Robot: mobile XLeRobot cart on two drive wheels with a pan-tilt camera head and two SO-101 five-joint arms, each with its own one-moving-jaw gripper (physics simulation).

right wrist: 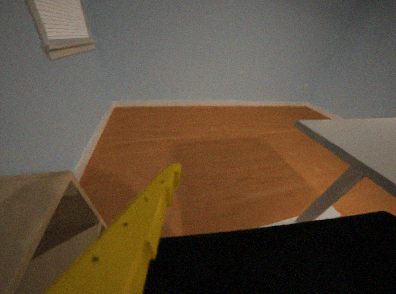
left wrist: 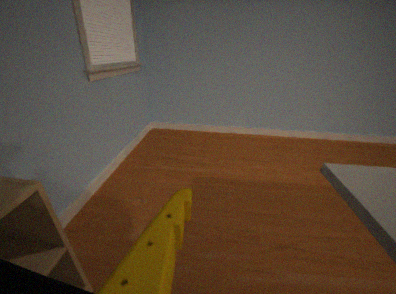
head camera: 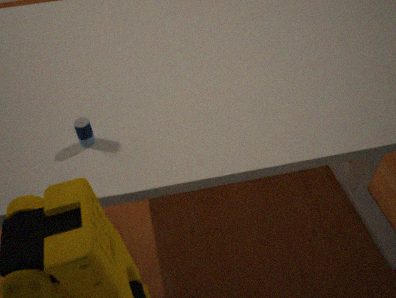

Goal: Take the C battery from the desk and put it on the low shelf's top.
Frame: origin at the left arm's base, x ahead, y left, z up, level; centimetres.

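Where they show: left hand, its tool point: (left wrist: 191, 200); right hand, its tool point: (right wrist: 180, 172).
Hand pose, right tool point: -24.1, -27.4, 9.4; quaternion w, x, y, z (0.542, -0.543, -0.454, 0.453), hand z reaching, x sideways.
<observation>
Things, the pixels of their top centre, and the offset from my right tool point, as dx, dy, dz. "spot": a spot on its surface instead. Level surfaces: height alone.
- C battery, centre of its top: (head camera: 81, 121) +9.9, +63.6, -9.9
- pale desk, height of its surface: dz -14.9
- low shelf, height of its surface: dz -25.9
- desk leg, a spot on its surface: (right wrist: 332, 192) spot: -27.7, +80.1, -49.9
- wooden floor, height of its surface: dz -86.9
The C battery (head camera: 84, 132), dark blue with a light blue lower end and a grey top, stands upright on the pale desk (head camera: 225, 75) (left wrist: 372, 192) (right wrist: 362, 142), left of the middle in the head view. The low shelf (left wrist: 17, 189) (right wrist: 30, 200) is a light wooden unit at the lower left of both wrist views. My left gripper (left wrist: 184, 197) is fully open and empty, with one notched yellow jaw showing, away from the battery. My right gripper (right wrist: 175, 170) is fully open and empty too, with one notched jaw showing. The battery does not show in either wrist view.
My yellow and black left arm (head camera: 90, 235) is at the lower left of the head view, by the desk's near edge. A desk leg (right wrist: 332, 192) stands under the desk. Blue walls (left wrist: 260, 60) (right wrist: 200, 50) and a blind-covered window (left wrist: 109, 32) (right wrist: 61, 20) lie beyond the wooden floor (left wrist: 240, 215).
</observation>
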